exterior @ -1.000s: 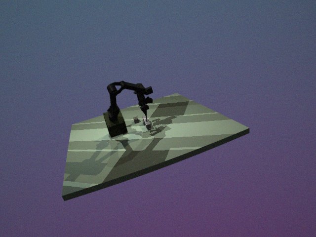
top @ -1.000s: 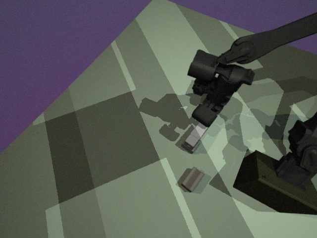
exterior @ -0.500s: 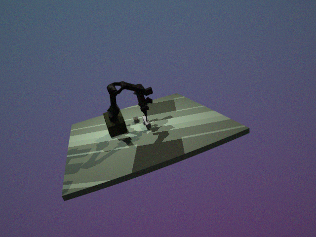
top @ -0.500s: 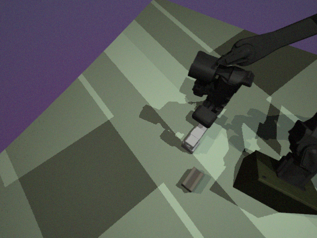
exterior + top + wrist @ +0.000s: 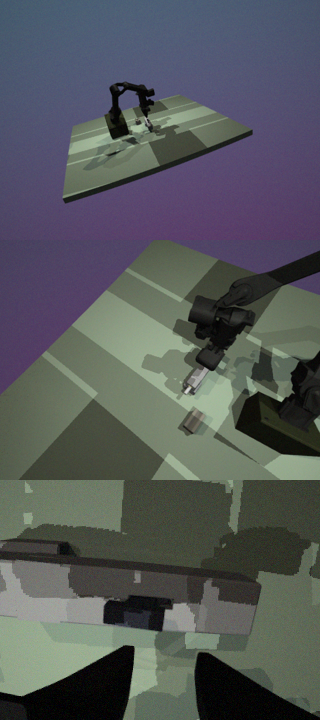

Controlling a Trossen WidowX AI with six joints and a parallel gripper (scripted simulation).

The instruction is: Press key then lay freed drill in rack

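The drill is 90 mm to the left of my gripper tip, 60 mm below it and 20 mm ahead of it. Round my gripper tip: long grey block (80 mm below, 40 mm to the left, 10 mm ahead); then key (60 mm below, 10 mm to the left, 10 mm ahead); then rack (210 mm to the left, 90 mm below, 40 mm behind).
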